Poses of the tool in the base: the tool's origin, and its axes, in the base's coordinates. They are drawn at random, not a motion.
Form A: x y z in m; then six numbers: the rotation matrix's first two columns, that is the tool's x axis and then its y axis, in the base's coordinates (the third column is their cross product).
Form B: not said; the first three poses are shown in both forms.
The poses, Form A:
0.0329 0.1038 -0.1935 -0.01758 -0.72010 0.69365 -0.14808 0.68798 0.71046
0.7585 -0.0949 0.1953 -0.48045 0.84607 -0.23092 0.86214 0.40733 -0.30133
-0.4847 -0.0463 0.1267 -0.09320 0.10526 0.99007 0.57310 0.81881 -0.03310
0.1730 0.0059 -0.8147 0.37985 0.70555 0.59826 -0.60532 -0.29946 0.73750
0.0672 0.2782 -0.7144 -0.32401 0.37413 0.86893 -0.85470 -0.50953 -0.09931
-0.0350 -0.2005 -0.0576 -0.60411 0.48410 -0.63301 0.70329 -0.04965 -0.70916
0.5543 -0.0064 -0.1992 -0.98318 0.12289 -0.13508 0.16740 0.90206 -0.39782
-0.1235 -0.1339 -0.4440 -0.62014 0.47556 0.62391 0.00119 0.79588 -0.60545
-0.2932 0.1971 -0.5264 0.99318 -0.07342 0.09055 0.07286 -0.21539 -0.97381
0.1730 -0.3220 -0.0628 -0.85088 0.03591 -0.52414 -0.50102 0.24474 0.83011
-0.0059 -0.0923 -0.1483 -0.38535 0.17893 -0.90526 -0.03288 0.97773 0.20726
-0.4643 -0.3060 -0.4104 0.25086 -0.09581 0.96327 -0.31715 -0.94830 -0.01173
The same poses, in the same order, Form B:
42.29 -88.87 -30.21 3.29 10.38 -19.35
90.47 148.97 -34.17 75.85 -9.49 19.53
-31.09 -93.89 -24.35 -48.47 -4.63 12.67
77.93 5.72 74.04 17.30 0.59 -81.47
60.56 -41.54 110.17 6.72 27.82 -71.44
73.87 116.02 -98.46 -3.50 -20.05 -5.76
12.98 169.55 -36.28 55.43 -0.64 -19.92
-20.13 -122.90 41.39 -12.35 -13.39 -44.40
-102.15 0.02 -7.67 -29.32 19.71 -52.64
-24.30 119.44 94.00 17.30 -32.20 -6.28
5.98 112.00 12.98 -0.59 -9.23 -14.83
133.60 -22.36 101.68 -46.43 -30.60 -41.04

